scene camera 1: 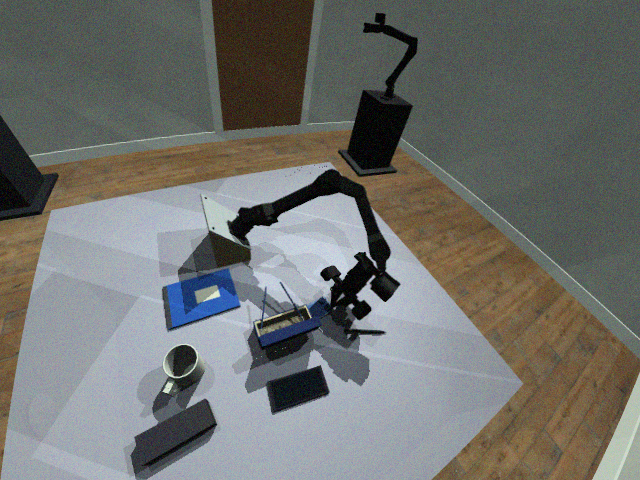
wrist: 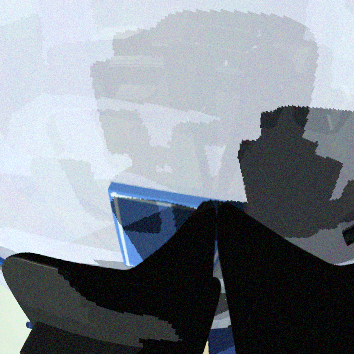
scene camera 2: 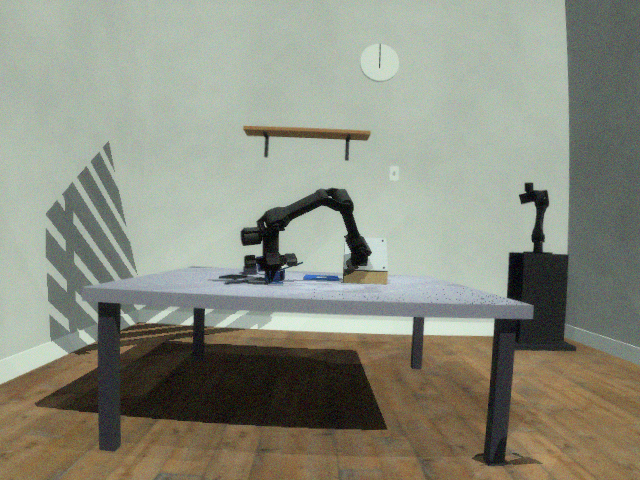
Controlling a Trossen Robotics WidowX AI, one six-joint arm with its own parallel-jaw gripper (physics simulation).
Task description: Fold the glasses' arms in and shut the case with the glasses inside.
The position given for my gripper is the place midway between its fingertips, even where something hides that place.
On the table rest a blue cloth with pale rim (wrist: 144, 218), a mug (scene camera 1: 183, 364), a blue book (scene camera 1: 194, 299), a dark tablet (scene camera 1: 286, 391) and a dark box (scene camera 1: 154, 443). Also in view: my gripper (scene camera 1: 331, 306) and a blue glasses case (scene camera 1: 289, 317).
My gripper also shows in the wrist view (wrist: 213, 211) and in scene camera 2 (scene camera 2: 270, 281). The wrist view does not show the mug, which is hidden by my gripper.
